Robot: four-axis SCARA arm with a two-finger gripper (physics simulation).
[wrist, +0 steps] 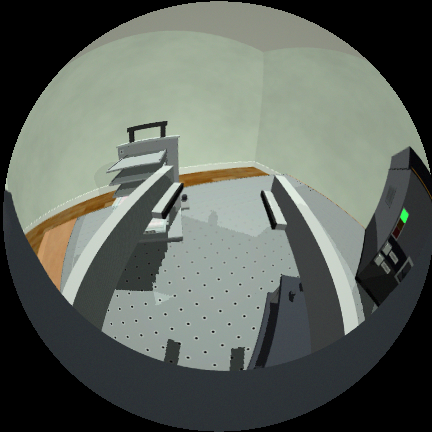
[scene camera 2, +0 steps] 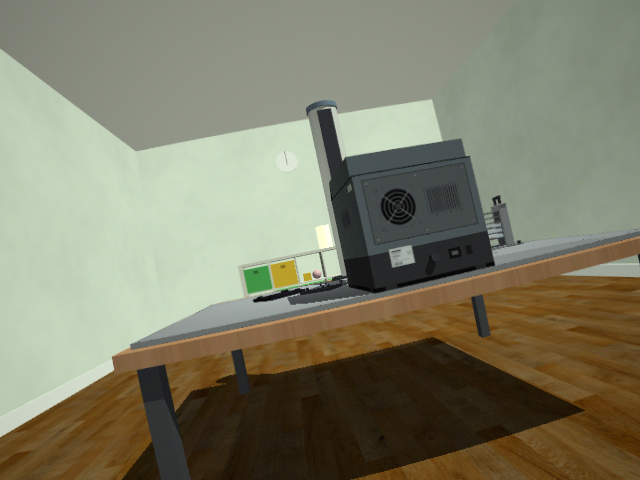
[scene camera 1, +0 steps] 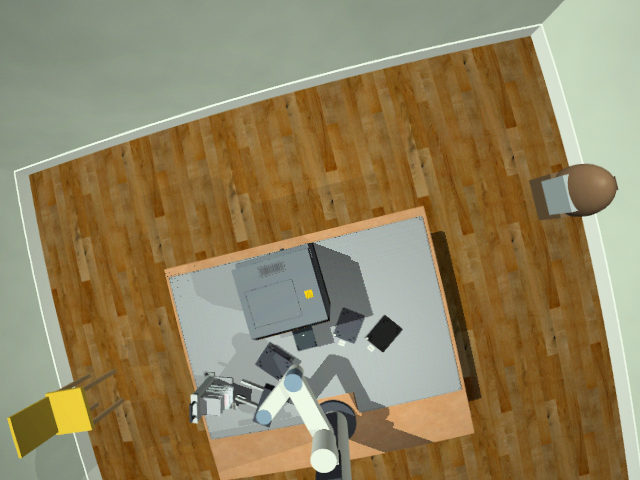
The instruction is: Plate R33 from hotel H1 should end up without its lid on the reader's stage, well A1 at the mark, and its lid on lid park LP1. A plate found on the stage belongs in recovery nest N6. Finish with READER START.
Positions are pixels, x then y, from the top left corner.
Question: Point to a perforated table surface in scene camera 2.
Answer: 240,310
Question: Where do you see a perforated table surface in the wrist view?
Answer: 198,302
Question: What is the gripper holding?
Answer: Nothing.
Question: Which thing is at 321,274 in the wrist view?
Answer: The gripper.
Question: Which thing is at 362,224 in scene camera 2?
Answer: A plate reader.
